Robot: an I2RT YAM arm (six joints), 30 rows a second.
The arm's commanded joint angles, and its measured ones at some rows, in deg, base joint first. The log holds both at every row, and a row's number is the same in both.
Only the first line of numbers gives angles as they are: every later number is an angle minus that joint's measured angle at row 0.
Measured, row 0: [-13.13, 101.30, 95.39, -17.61, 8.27, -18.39]
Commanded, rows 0 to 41: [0.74, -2.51, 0.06, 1.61, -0.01, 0.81]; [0.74, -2.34, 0.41, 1.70, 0.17, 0.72]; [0.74, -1.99, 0.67, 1.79, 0.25, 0.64]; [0.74, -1.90, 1.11, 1.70, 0.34, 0.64]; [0.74, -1.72, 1.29, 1.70, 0.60, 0.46]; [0.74, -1.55, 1.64, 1.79, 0.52, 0.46]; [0.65, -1.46, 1.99, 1.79, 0.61, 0.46]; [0.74, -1.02, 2.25, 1.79, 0.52, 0.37]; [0.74, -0.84, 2.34, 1.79, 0.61, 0.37]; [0.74, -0.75, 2.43, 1.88, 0.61, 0.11]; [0.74, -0.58, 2.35, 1.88, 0.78, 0.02]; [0.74, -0.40, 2.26, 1.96, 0.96, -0.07]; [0.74, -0.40, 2.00, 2.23, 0.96, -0.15]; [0.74, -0.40, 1.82, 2.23, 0.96, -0.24]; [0.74, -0.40, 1.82, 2.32, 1.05, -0.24]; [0.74, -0.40, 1.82, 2.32, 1.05, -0.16]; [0.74, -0.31, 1.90, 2.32, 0.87, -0.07]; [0.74, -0.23, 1.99, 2.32, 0.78, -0.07]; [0.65, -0.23, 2.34, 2.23, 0.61, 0.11]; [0.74, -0.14, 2.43, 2.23, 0.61, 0.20]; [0.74, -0.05, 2.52, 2.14, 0.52, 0.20]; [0.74, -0.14, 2.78, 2.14, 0.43, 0.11]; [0.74, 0.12, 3.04, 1.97, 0.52, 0.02]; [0.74, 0.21, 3.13, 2.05, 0.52, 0.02]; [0.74, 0.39, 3.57, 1.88, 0.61, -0.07]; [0.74, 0.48, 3.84, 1.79, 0.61, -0.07]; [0.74, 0.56, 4.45, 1.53, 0.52, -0.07]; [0.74, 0.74, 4.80, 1.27, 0.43, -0.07]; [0.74, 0.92, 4.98, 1.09, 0.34, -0.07]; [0.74, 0.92, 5.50, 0.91, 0.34, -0.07]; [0.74, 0.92, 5.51, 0.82, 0.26, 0.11]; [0.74, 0.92, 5.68, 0.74, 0.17, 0.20]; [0.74, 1.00, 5.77, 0.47, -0.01, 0.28]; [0.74, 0.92, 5.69, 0.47, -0.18, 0.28]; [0.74, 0.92, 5.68, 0.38, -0.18, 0.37]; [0.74, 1.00, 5.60, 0.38, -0.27, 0.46]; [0.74, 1.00, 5.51, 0.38, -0.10, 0.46]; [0.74, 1.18, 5.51, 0.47, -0.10, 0.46]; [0.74, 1.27, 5.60, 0.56, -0.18, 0.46]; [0.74, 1.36, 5.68, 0.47, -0.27, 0.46]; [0.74, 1.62, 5.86, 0.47, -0.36, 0.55]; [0.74, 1.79, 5.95, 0.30, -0.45, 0.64]
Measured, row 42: [0.00, 1.77, 2.78, -1.31, 0.18, -0.05]
